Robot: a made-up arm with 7 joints.
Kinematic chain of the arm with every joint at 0, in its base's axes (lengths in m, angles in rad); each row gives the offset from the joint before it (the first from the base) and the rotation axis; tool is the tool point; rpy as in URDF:
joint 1: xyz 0 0 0 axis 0.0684 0.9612 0.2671
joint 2: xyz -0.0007 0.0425 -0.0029 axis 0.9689 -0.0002 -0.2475
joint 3: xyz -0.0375 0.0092 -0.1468 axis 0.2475 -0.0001 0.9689
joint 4: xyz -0.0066 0 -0.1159 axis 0.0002 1 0
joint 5: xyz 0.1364 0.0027 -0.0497 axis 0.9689 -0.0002 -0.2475
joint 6: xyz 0.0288 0 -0.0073 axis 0.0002 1 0
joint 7: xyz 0.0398 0 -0.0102 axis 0.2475 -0.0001 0.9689
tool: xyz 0 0 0 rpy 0 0.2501 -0.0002
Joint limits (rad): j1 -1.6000..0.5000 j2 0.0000..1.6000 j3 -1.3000..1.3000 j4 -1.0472..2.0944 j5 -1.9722..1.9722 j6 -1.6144..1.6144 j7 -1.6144..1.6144
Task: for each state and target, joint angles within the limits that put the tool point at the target. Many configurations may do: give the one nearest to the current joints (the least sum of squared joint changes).
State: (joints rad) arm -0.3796 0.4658 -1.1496 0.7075 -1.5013 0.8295 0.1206
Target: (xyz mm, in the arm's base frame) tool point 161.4 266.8 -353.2
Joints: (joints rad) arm -0.4795 0.9062 -1.0754 0.7804 -1.4918 0.8517 0.1206
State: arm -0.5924 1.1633 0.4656 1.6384 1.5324 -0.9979 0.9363
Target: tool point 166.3 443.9 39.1
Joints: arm -0.5628 1.5347 0.5325 1.0849 1.3655 -1.6048 0.9363
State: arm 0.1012 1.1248 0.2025 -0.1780 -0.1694 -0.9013 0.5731
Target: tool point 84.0 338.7 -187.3
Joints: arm 0.4090 1.0233 0.2277 0.1653 -0.1822 -0.8556 0.5731
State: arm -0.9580 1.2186 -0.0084 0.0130 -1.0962 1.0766 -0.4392
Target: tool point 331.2 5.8 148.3
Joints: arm -1.5981 0.6393 -0.2398 -0.1377 -1.1283 1.0071 -0.4392
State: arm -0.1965 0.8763 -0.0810 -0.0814 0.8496 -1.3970 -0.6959
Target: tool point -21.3 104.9 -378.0
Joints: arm 0.2533 0.4460 -0.4161 0.3945 0.9730 -1.3035 -0.6959
